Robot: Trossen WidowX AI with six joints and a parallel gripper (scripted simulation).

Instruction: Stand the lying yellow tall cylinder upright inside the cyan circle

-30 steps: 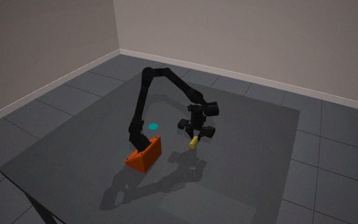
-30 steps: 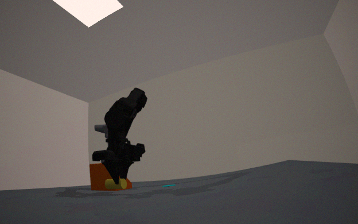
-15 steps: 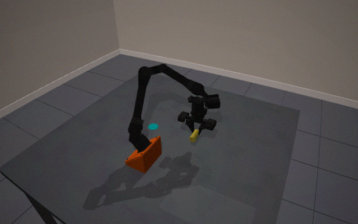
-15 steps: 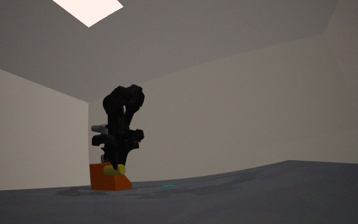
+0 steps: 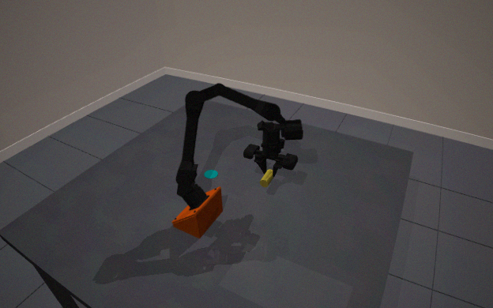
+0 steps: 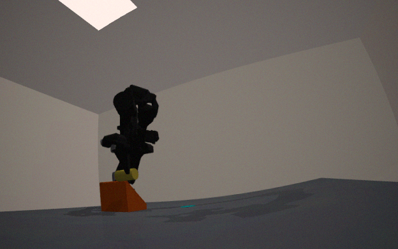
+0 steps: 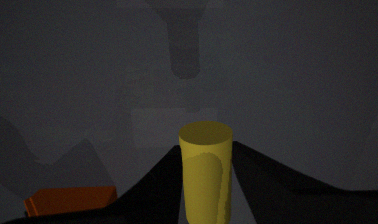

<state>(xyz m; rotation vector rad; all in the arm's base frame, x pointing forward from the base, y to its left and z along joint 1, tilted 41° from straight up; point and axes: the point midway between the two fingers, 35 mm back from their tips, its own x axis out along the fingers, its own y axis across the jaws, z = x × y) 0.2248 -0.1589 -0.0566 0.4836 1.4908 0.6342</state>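
Now: gripper tip 20 mm short of the cyan circle, 290 mm to the right of it and 120 mm above it. From my gripper tip the other things lie so: yellow tall cylinder: 20 mm behind.
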